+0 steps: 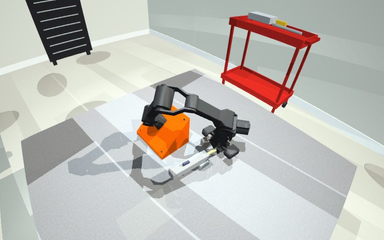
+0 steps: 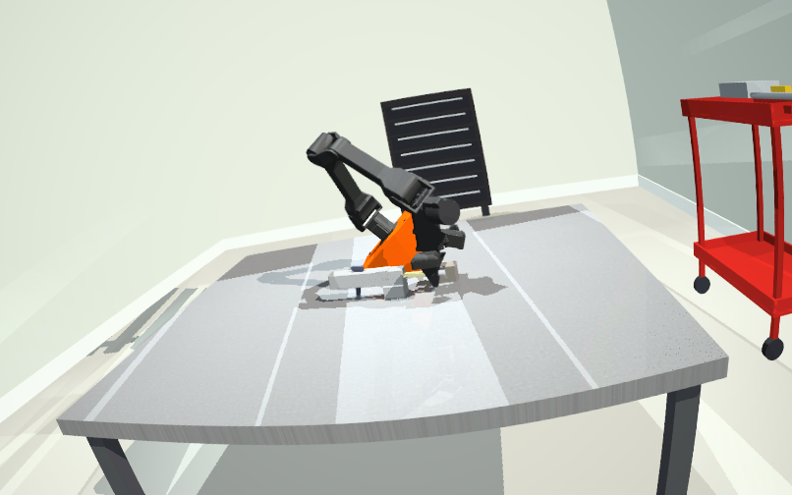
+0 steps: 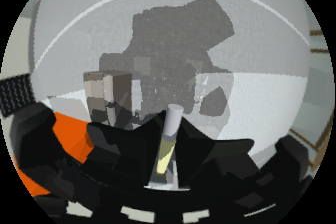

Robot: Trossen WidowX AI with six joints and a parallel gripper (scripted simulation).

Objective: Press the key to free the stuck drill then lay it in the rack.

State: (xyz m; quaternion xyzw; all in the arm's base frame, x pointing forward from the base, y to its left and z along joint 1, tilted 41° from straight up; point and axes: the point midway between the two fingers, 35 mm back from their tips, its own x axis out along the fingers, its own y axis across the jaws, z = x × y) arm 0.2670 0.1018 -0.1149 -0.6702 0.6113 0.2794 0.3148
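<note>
Right now the drill is 4 cm to the right of my gripper tip and 3 cm above it. The rest, counted from my gripper tip: blue key 18 cm to the right, 4 cm above; grey rack 8 cm behind, 1 cm to the left, 1 cm above; housing block 16 cm to the right, 3 cm above.
</note>
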